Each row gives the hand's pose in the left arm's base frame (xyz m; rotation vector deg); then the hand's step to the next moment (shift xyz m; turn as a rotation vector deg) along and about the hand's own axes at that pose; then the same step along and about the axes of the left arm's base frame.
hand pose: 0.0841 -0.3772 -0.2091 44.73 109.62 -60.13
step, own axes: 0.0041 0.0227 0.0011 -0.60 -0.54 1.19
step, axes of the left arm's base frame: 0.0165 0.0101 -0.0125 0.28 -1.37 0.32
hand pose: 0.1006 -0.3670 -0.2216 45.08 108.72 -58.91
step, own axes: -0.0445 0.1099 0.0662 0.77 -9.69 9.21
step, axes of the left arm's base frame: 0.1334 -0.0119 -0.0225 -4.83 -12.49 -0.24
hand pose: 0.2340 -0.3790 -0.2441 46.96 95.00 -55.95
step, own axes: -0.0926 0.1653 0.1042 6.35 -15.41 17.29
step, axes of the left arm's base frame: 0.2117 -0.0254 0.0358 -7.96 -21.91 -5.76
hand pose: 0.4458 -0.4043 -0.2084 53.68 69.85 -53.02
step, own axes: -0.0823 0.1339 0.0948 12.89 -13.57 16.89
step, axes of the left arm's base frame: 0.1478 -0.0373 0.1022 -5.64 -21.36 -12.14
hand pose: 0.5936 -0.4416 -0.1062 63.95 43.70 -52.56
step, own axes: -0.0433 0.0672 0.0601 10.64 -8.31 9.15
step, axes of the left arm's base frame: 0.0452 -0.0368 0.0813 -2.33 -12.55 -10.16
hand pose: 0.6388 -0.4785 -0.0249 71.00 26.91 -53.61
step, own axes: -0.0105 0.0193 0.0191 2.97 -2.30 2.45
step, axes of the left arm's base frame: 0.0064 -0.0136 0.0249 -0.62 -3.40 -2.85
